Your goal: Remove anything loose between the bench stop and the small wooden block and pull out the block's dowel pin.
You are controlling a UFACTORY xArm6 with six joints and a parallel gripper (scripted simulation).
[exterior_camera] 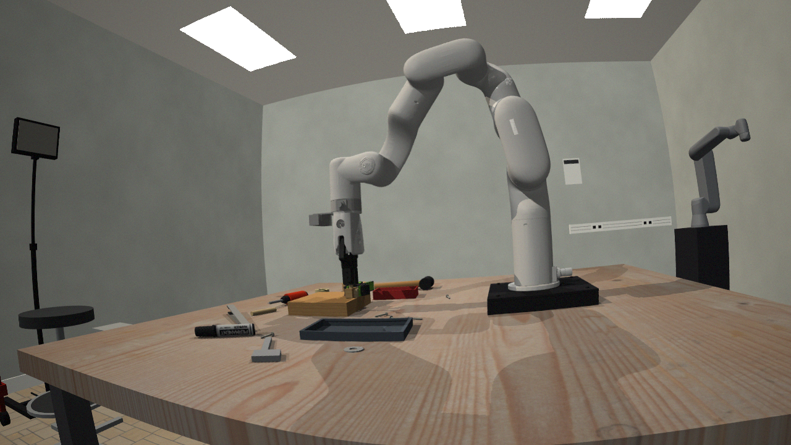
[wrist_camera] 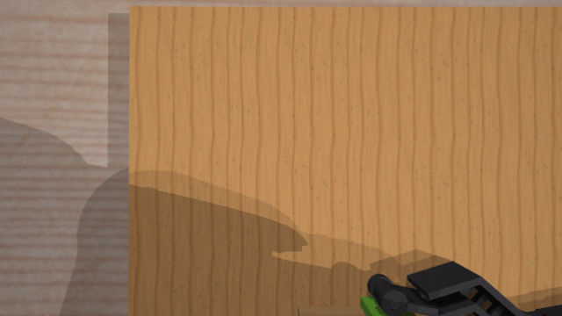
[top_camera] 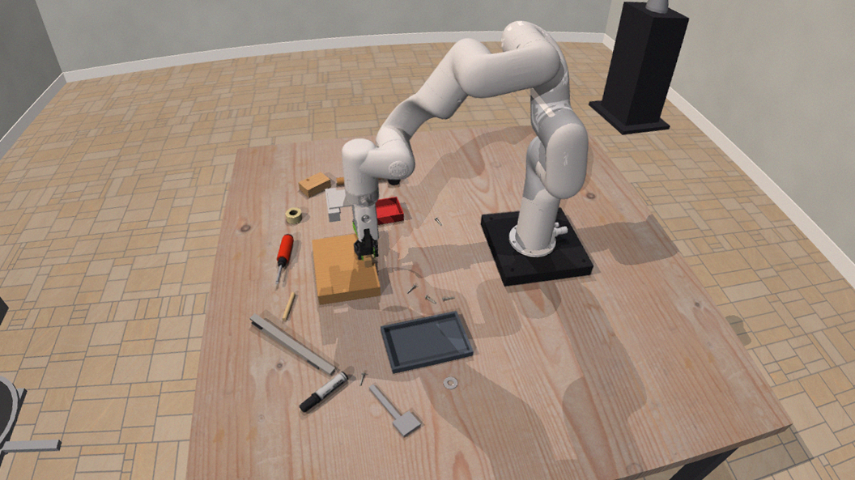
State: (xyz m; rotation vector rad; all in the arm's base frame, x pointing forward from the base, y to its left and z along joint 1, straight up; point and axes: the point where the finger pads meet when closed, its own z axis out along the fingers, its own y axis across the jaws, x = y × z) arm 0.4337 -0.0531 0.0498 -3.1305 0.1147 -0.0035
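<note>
My gripper is now 2 cm above the dowel pin. Round my hand: small wooden block 4 cm below; then red tray 20 cm to the right, 8 cm below, 8 cm behind; then orange bench board 6 cm below, 5 cm ahead, 1 cm to the right.
</note>
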